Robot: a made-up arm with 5 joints. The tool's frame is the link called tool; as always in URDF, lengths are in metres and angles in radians. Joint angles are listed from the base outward. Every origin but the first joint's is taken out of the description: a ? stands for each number. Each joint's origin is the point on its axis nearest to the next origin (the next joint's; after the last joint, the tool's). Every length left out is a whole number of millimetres.
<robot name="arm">
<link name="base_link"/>
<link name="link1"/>
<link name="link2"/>
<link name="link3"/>
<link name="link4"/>
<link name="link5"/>
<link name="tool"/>
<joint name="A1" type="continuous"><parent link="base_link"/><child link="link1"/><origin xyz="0 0.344 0.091" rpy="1.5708 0 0"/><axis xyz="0 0 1"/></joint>
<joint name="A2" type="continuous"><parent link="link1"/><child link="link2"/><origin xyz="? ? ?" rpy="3.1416 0 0"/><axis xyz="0 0 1"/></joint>
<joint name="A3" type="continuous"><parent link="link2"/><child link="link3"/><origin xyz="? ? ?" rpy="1.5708 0 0"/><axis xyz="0 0 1"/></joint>
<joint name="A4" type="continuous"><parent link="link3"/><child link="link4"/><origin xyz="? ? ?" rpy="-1.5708 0 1.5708"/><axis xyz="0 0 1"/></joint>
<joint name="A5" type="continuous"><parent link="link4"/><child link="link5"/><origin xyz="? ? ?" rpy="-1.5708 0 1.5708"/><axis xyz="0 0 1"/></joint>
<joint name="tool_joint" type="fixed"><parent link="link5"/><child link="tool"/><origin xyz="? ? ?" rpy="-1.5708 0 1.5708"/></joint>
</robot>
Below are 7 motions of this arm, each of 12 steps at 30 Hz.
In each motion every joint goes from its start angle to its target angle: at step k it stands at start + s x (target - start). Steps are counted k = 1, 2, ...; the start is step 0. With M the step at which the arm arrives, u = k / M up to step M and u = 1 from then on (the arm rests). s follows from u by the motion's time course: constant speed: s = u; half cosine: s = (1 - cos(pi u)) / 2; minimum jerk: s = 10 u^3 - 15 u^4 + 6 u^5.
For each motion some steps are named. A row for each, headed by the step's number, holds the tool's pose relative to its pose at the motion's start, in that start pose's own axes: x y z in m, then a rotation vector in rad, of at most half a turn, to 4 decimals.
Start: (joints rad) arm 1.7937 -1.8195 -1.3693 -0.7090 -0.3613
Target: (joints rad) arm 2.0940 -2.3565 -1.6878 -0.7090 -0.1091
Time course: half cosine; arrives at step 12
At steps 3, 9, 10, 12:
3: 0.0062 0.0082 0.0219 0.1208 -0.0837 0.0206
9: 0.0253 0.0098 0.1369 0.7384 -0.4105 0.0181
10: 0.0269 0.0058 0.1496 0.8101 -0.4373 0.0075
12: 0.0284 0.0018 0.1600 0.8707 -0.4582 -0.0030

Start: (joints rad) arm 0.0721 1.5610 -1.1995 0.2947 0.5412
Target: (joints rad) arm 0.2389 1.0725 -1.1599 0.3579 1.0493
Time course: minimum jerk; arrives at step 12
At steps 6, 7, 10, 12:
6: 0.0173 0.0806 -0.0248 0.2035 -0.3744 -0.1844
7: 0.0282 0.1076 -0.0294 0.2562 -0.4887 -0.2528
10: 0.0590 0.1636 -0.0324 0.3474 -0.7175 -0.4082
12: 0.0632 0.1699 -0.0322 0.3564 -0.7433 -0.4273

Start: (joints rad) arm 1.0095 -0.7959 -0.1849 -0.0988 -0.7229
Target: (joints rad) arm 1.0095 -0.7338 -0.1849 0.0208 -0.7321
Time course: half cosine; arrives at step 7
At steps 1, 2, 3, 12:
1: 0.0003 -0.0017 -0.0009 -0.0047 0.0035 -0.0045
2: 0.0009 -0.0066 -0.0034 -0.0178 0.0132 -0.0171
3: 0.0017 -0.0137 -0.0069 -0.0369 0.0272 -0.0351
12: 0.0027 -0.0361 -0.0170 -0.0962 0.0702 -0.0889

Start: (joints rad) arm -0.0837 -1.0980 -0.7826 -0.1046 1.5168
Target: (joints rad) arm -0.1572 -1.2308 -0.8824 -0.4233 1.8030
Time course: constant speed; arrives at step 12
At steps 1, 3, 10, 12:
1: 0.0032 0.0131 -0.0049 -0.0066 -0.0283 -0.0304
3: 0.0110 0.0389 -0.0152 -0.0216 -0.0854 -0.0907
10: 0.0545 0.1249 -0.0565 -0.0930 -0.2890 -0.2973
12: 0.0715 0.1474 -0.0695 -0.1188 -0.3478 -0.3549

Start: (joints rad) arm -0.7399 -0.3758 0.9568 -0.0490 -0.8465
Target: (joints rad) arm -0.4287 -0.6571 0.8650 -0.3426 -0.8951
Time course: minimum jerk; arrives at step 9
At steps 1, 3, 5, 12:
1: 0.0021 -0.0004 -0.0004 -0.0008 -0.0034 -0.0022
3: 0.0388 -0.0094 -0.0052 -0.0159 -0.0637 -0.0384
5: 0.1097 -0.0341 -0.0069 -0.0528 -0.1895 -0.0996
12: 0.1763 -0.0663 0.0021 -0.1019 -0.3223 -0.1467

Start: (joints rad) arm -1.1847 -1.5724 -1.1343 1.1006 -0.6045
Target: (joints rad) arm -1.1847 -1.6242 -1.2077 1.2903 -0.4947
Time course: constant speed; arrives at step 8
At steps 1, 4, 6, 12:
1: 0.0009 -0.0052 -0.0050 -0.0111 -0.0067 -0.0154
4: 0.0027 -0.0208 -0.0198 -0.0462 -0.0257 -0.0595
6: 0.0031 -0.0312 -0.0298 -0.0711 -0.0375 -0.0870
12: 0.0027 -0.0417 -0.0396 -0.0971 -0.0487 -0.1131

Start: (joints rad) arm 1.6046 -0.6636 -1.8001 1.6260 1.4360
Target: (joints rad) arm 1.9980 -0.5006 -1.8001 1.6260 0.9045
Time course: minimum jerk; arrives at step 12
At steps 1, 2, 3, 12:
1: 0.0004 0.0008 0.0003 0.0004 0.0027 -0.0011
2: 0.0032 0.0054 0.0018 0.0030 0.0188 -0.0076
3: 0.0094 0.0156 0.0051 0.0091 0.0547 -0.0220
12: 0.1109 0.1307 0.0420 0.1372 0.5262 -0.1884

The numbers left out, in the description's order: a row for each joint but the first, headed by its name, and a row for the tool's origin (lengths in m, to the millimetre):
A2: -0.007 -0.093 0
A3: -0.198 -0.112 0
A4: 0.101 0.079 0
A5: 0.166 0.392 0
tool: -0.09 -0.069 0

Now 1 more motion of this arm.
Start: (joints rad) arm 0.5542 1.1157 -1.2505 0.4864 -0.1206
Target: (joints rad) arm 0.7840 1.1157 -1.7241 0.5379 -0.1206
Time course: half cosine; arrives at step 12
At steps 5, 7, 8, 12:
5: 0.0206 0.0069 0.0042 0.0832 0.0662 -0.1547
7: 0.0328 0.0108 0.0064 0.1429 0.1216 -0.2573
8: 0.0378 0.0125 0.0071 0.1710 0.1500 -0.3034
12: 0.0469 0.0161 0.0083 0.2298 0.2140 -0.3953

